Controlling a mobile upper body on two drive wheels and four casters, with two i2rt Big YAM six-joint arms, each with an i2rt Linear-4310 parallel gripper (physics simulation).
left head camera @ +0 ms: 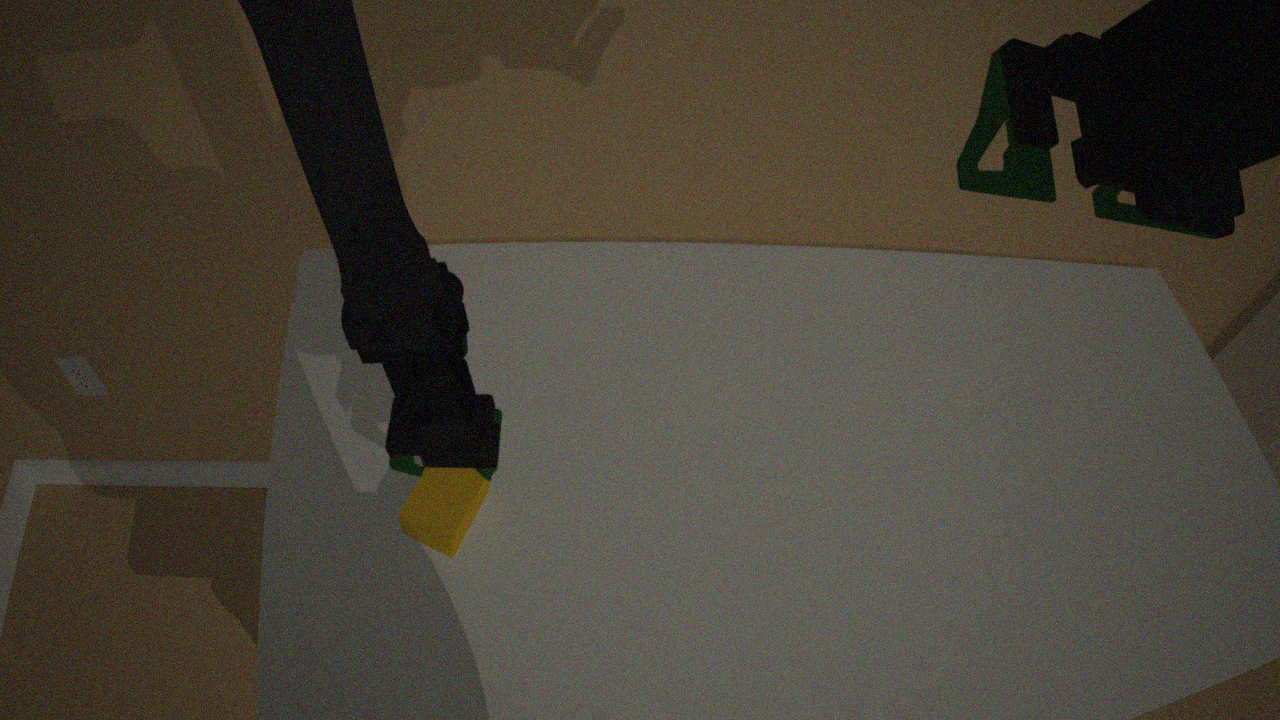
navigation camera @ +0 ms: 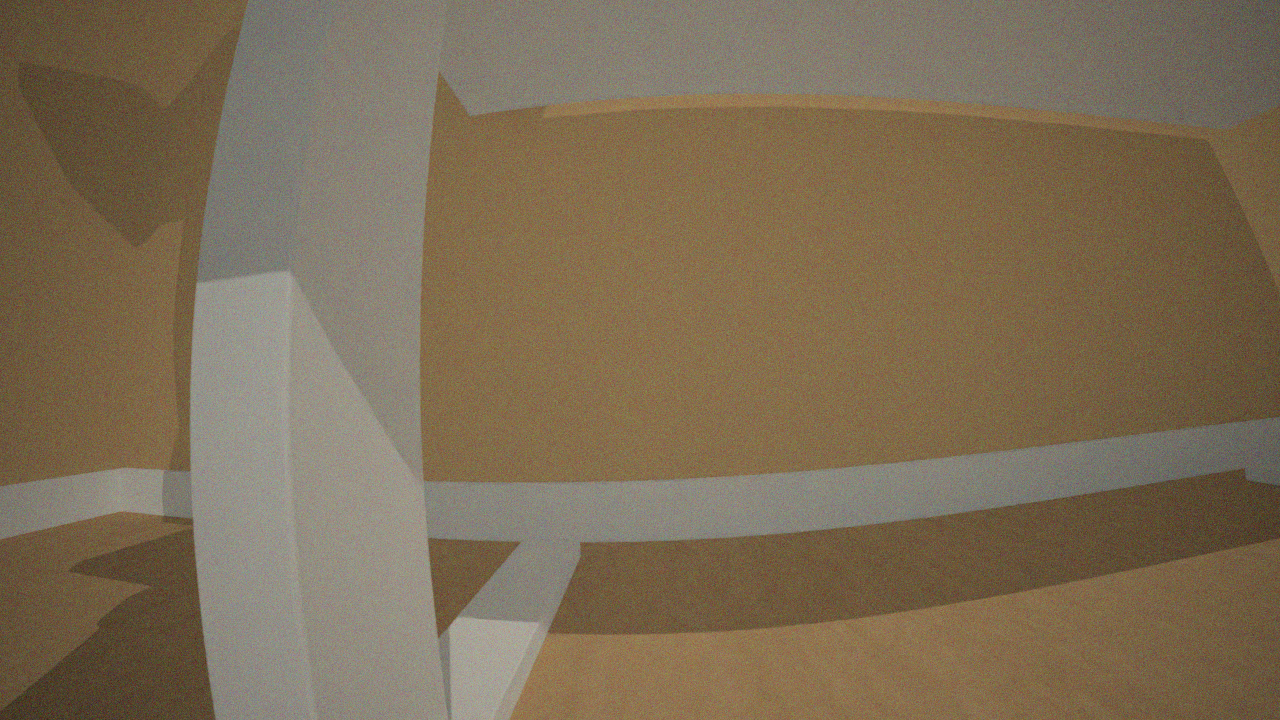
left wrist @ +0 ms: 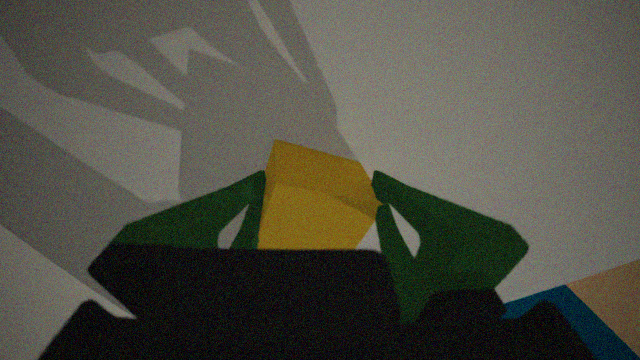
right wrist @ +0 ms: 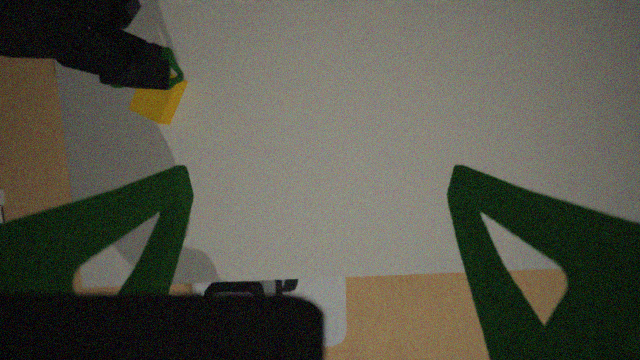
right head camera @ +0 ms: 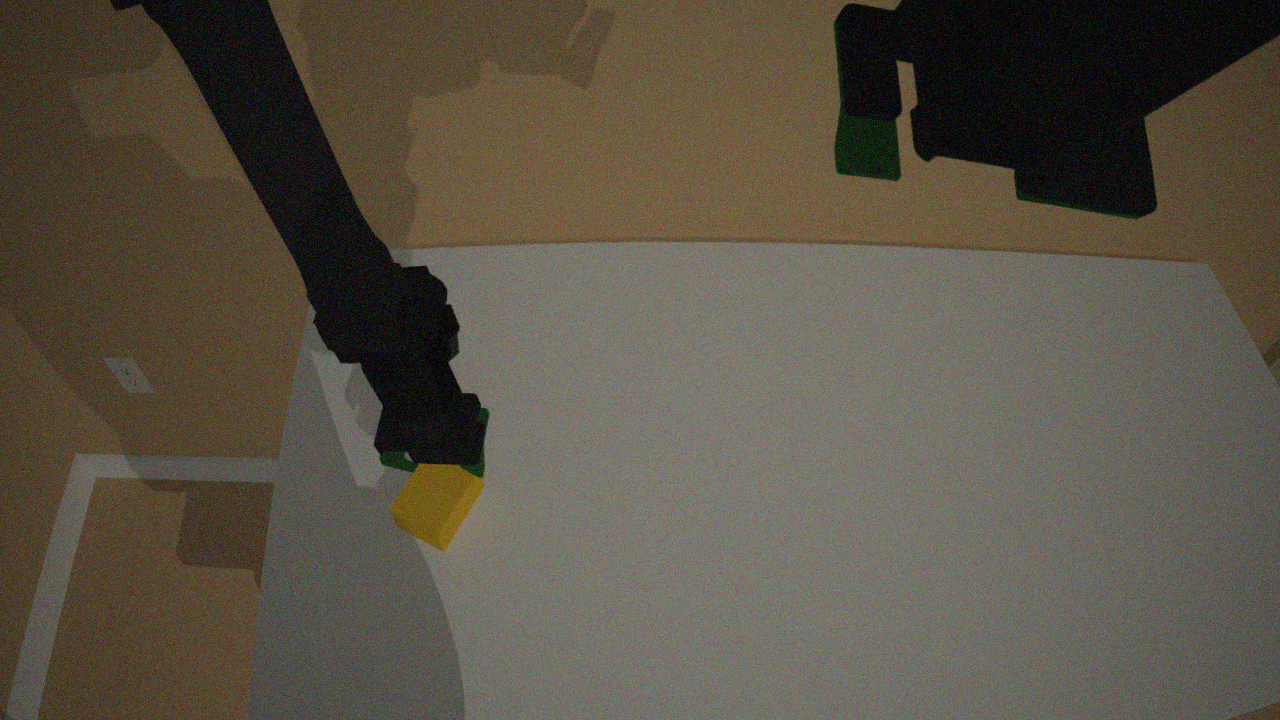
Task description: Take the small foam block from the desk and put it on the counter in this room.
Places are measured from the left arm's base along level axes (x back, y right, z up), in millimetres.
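Pixels of known places: left gripper, fingertip midpoint: [left head camera: 459, 474] [left wrist: 319, 179] [right wrist: 166, 76] [right head camera: 453, 471]; right gripper, fingertip midpoint: [left head camera: 1032, 191] [right wrist: 320, 180] [right head camera: 933, 172].
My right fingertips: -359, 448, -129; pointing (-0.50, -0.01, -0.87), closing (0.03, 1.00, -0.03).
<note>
Behind a point stands the place of what it marks, as x, y, z.
The small foam block is a yellow block [left head camera: 445, 514] @(-445, 138, -644) [right head camera: 435, 508] @(-447, 139, -645) [left wrist: 310, 217] @(-499, 143, -645) [right wrist: 156, 105] @(-449, 141, -644) at the left part of the white desk [left head camera: 805, 447] @(-540, 547, -690) [right head camera: 805, 447] @(-543, 544, -690) [left wrist: 500, 100] @(-527, 282, -690) [right wrist: 350, 100] @(-452, 490, -690), apparently still resting on its top. My left gripper [left head camera: 445, 471] @(-504, 152, -669) [right head camera: 432, 467] @(-504, 152, -669) [left wrist: 319, 179] @(-504, 152, -669) [right wrist: 166, 76] @(-504, 152, -669) is shut on it, with a green finger against each side in the left wrist view. My right gripper [left head camera: 1076, 207] @(-359, 448, -129) [right head camera: 971, 192] @(-359, 448, -129) [right wrist: 320, 180] @(-359, 448, -129) is open and empty, high above the far side of the desk. The counter does not show in these views.
A wall outlet [left head camera: 80, 375] @(-866, -593, -1002) [right head camera: 129, 374] @(-866, -590, -1001) is left of the desk. A white strip [left head camera: 152, 474] @(-859, -575, -1357) [right head camera: 187, 468] @(-858, -613, -1353) runs beside the desk's left edge. A thick white upright [navigation camera: 358, 223] @(-469, 94, -1104) stands at left in the navigation view, before a pale baseboard [navigation camera: 716, 510] @(-883, 292, -1367).
</note>
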